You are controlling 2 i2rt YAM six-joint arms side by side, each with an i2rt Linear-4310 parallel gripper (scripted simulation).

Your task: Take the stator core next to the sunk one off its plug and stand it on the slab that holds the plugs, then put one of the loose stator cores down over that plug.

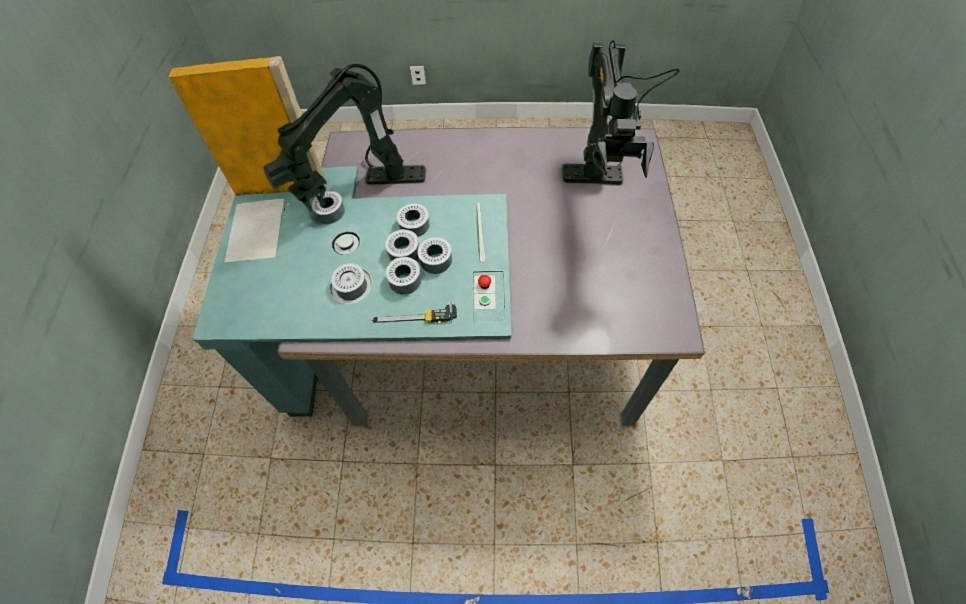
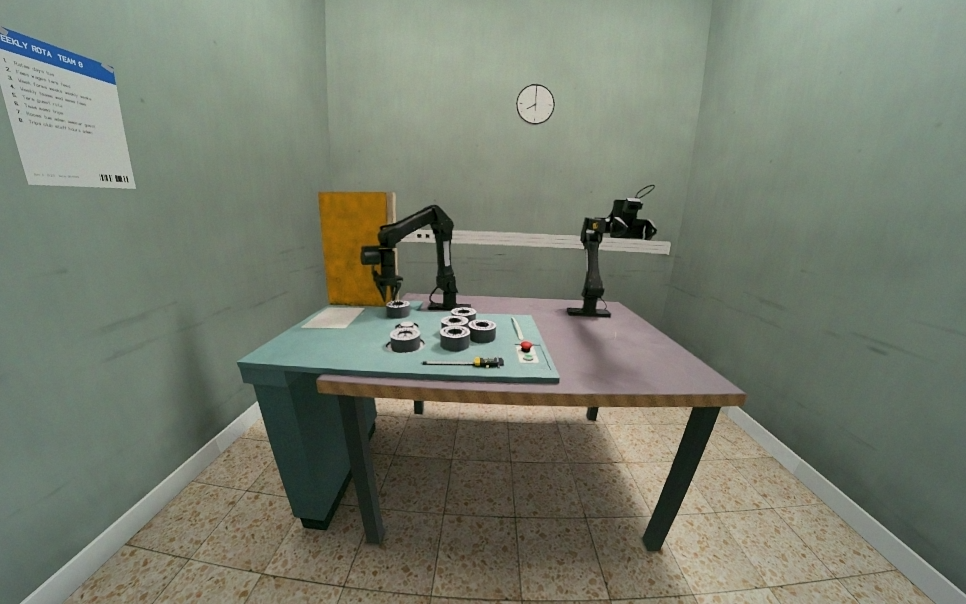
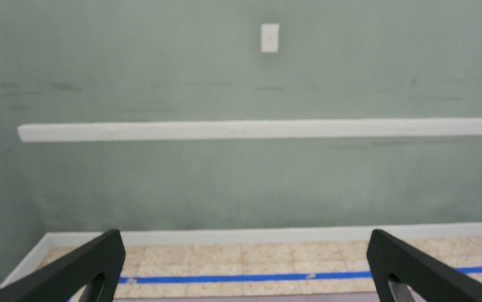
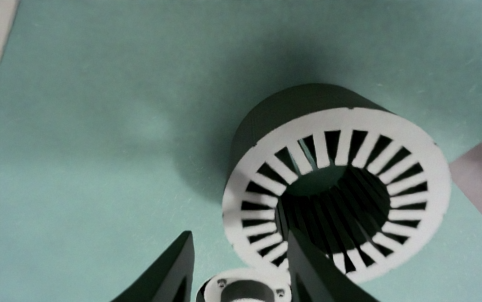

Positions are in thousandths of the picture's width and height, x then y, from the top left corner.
my left gripper: image 1 649,289; image 2 664,382; image 3 509,803; not seen in image 4 (out of frame)
